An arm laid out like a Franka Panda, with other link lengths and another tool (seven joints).
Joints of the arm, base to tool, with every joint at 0 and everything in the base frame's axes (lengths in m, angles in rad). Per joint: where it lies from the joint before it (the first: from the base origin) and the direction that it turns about. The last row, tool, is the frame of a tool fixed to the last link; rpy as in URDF.
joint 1: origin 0 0 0.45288 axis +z
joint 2: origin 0 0 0 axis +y
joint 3: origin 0 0 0.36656 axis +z
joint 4: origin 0.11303 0 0 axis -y
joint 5: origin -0.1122 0 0.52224 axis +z
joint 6: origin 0 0 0 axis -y
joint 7: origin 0.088 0 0 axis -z
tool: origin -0.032 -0.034 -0.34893 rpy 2.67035 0 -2.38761
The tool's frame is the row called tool.
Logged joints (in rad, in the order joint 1, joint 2, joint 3, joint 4, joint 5, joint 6, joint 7), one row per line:
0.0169 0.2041 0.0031 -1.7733 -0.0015 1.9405 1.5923
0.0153 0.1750 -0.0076 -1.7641 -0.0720 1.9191 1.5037
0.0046 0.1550 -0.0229 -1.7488 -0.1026 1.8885 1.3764
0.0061 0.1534 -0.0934 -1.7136 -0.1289 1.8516 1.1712
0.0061 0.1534 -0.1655 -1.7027 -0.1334 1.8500 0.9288
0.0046 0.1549 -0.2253 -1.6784 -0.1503 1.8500 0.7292
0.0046 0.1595 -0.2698 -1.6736 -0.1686 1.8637 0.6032
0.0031 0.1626 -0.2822 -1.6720 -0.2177 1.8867 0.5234
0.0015 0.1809 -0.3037 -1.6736 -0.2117 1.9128 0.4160
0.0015 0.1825 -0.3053 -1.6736 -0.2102 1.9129 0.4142
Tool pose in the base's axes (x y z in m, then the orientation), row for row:
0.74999 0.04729 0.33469 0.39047 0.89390 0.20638 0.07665
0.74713 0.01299 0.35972 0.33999 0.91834 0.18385 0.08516
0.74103 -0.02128 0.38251 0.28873 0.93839 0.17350 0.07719
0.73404 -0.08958 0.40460 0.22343 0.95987 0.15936 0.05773
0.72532 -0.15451 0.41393 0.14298 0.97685 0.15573 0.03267
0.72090 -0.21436 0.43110 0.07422 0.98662 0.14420 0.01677
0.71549 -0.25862 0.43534 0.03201 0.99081 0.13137 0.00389
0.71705 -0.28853 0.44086 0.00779 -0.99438 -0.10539 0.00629
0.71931 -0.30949 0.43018 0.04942 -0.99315 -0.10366 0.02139
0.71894 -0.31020 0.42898 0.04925 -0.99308 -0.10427 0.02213
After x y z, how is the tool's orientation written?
As a quaternion, x y z w.
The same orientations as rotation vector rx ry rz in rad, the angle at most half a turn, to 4 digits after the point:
1.1702 2.6790 0.6185
1.0138 2.7384 0.5482
0.8650 2.8114 0.5198
0.6772 2.9095 0.4830
0.4401 3.0066 0.4793
0.2307 3.0669 0.4482
0.1003 3.1050 0.4117
0.0244 -3.1115 -0.3298
0.1532 -3.0783 -0.3213
0.1526 -3.0767 -0.3230

